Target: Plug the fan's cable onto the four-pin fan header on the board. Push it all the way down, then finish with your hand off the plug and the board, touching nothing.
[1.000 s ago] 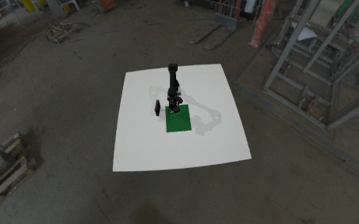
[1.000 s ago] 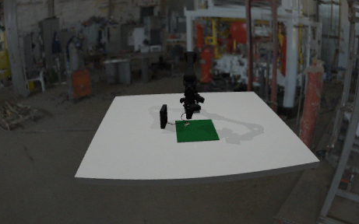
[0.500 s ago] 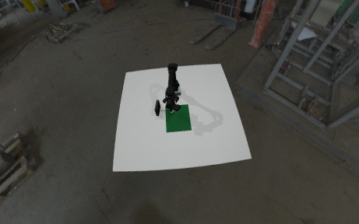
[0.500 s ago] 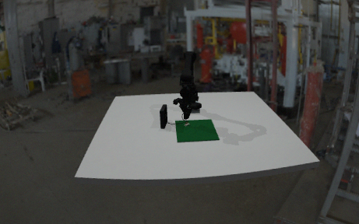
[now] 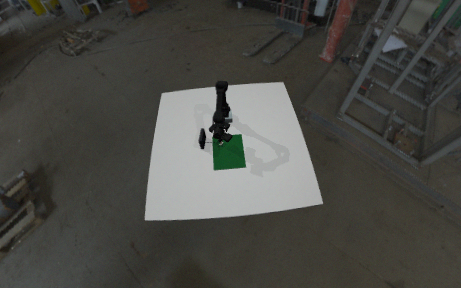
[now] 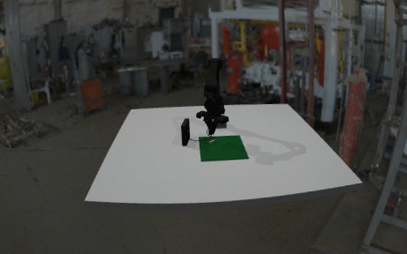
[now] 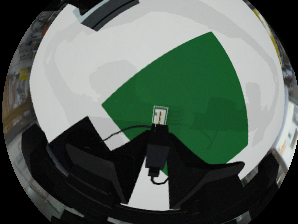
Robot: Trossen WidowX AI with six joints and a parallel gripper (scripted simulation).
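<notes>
My gripper tip is now 60 mm above the pale four-pin header. Also, from my gripper tip: green board: 70 mm ahead, 60 mm to the left, 80 mm below; then black fan: 140 mm to the right; then black plug: 10 mm ahead, 10 mm above.
</notes>
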